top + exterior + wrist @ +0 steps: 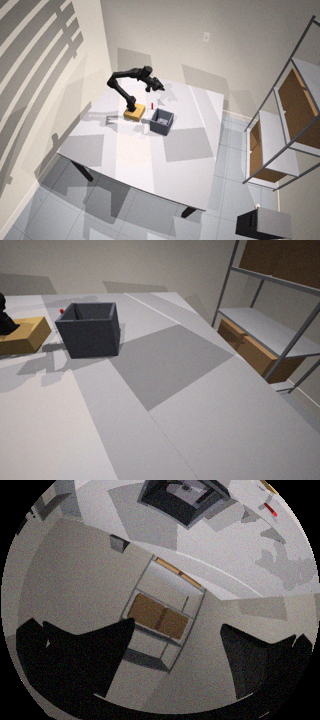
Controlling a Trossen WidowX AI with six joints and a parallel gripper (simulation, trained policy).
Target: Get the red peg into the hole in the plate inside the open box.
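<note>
Right now my gripper tip is 150 mm past the red peg, 70 mm to the right of it and 330 mm above it.
</note>
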